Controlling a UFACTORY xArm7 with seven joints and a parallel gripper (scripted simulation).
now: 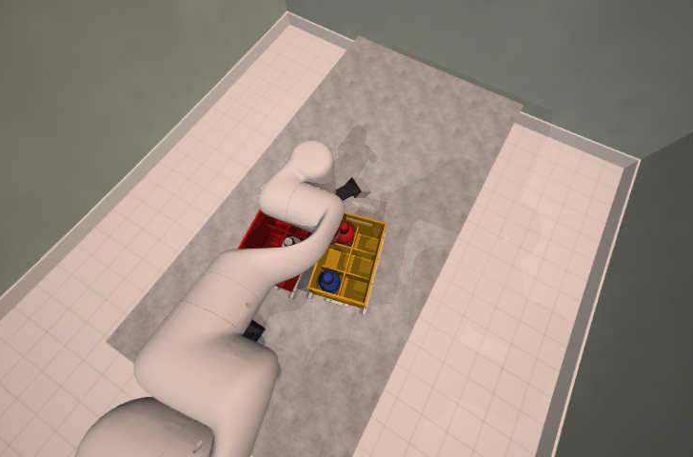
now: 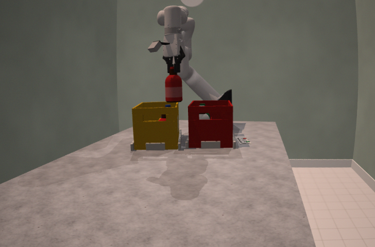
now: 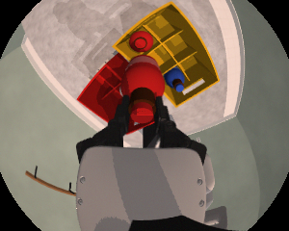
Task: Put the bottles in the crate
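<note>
Right now my hand is 25 cm above the white bottle, 9 cm to the right of it and 9 cm past it. The rest, counted from my hand: blue bottle: 25 cm below, 10 cm behind, 8 cm to the right; then red crate: 25 cm below, 13 cm to the left, 11 cm behind; then yellow crate: 25 cm below, 9 cm to the right, 1 cm behind.
</note>
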